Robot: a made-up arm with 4 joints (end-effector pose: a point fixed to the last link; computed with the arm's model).
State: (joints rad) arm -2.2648 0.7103 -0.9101 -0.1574
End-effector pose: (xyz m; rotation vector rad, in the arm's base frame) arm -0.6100 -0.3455 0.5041 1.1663 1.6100 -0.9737
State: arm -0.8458 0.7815 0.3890 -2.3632
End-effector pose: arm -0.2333 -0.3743 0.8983 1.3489 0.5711 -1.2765
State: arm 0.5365 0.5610 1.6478 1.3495
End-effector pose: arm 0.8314 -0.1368 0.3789 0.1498 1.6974 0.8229
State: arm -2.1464 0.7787 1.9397 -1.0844
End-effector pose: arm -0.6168 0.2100 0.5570 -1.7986 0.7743 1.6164
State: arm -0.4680 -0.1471 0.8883 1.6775
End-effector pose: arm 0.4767 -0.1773 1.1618 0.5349 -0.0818 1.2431
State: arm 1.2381 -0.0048 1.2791 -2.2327
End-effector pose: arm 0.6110 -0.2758 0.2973 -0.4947 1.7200 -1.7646
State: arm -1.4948 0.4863 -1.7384 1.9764
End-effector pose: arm -0.0617 0.0583 1.1301 -1.4410 0.7608 -2.3915
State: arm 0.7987 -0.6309 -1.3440 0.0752
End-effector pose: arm 0.6640 -0.0229 0.1547 1.1589 -2.5581 -0.2203
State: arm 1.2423 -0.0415 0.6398 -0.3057
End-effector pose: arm 0.7558 -0.0959 0.1765 1.4358 -0.5752 1.8632
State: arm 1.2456 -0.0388 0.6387 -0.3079
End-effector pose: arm 0.7545 -0.0961 0.1740 1.4388 -0.5736 1.8612
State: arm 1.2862 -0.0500 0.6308 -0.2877
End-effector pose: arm 0.7444 -0.0959 0.1389 1.4768 -0.5539 1.8106
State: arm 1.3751 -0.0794 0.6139 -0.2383
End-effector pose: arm 0.7173 -0.0951 0.0626 1.5566 -0.5089 1.6951
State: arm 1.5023 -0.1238 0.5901 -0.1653
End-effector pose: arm 0.6654 -0.0935 -0.0426 1.6618 -0.4405 1.5242
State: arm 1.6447 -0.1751 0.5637 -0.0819
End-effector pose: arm 0.5894 -0.0909 -0.1519 1.7670 -0.3589 1.3263
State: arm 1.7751 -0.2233 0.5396 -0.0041
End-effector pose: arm 0.5044 -0.0879 -0.2417 1.8512 -0.2806 1.1394
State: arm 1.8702 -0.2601 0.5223 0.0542
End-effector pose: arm 0.4339 -0.0853 -0.2998 1.9051 -0.2219 0.9997
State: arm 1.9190 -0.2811 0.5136 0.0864
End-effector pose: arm 0.3952 -0.0837 -0.3271 1.9304 -0.1914 0.9258
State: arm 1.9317 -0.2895 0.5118 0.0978
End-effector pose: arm 0.3850 -0.0831 -0.3344 1.9369 -0.1834 0.9049
